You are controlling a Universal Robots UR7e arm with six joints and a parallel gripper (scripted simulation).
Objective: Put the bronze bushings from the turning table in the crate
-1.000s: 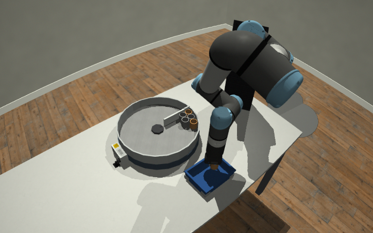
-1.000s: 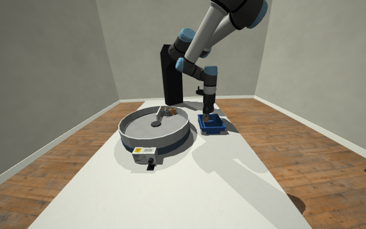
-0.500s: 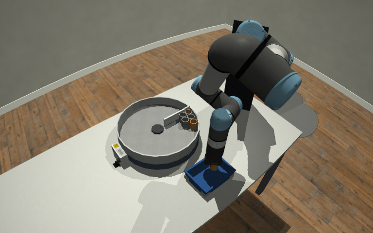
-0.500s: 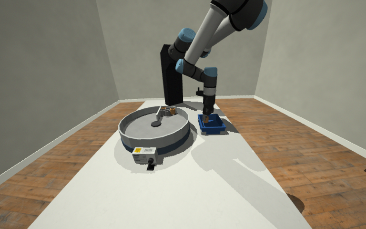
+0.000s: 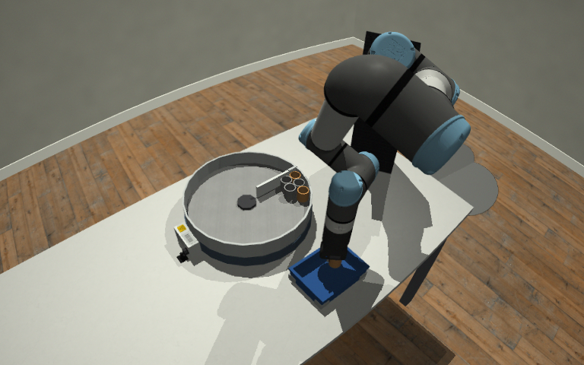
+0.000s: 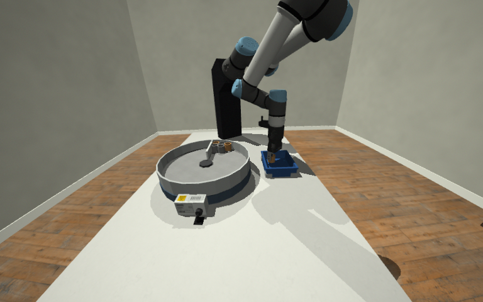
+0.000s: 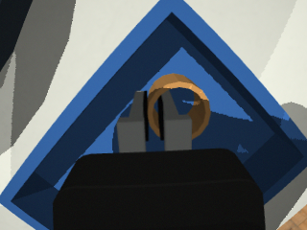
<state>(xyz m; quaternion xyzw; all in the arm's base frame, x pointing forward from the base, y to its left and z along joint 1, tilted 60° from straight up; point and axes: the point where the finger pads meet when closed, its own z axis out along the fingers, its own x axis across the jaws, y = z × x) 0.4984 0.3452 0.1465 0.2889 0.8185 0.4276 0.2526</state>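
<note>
Now: the blue crate 40 mm to the left of my hand, 20 mm below it and 20 mm ahead of it. Round my hand: round turning table (260 mm to the right, 200 mm ahead, 10 mm above).
</note>
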